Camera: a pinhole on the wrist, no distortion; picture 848 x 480 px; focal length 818.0 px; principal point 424.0 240.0 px. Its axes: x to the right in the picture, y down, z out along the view. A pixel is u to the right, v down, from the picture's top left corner.
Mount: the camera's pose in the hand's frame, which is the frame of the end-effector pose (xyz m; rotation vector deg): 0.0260 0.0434 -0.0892 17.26 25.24 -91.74
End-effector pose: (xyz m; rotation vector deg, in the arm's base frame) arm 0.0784 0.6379 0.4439 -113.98 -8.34 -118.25
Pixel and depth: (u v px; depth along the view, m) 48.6 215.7 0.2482
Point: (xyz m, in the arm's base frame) 0.2626 0.6483 0.4946
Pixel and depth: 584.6 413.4 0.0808
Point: 0.0500 0.6330 0.4905
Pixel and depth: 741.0 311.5 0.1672
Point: 0.0815 0.7265 0.5024
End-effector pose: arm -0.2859 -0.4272 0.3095 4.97 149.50 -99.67
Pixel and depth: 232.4 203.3 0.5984
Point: -0.3571 -0.9327 0.2065
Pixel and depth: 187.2 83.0 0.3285
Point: -0.2877 -0.6666 0.2299
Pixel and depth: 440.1 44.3 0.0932
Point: -0.2959 -0.4220 0.3107
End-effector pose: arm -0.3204 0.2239 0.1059 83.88 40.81 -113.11
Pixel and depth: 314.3 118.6 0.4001
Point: -0.5778 0.0750 0.1896
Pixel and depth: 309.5 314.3 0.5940
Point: -0.7700 -0.0196 0.1158
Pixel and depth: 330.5 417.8 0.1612
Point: -0.3869 0.1827 0.0513
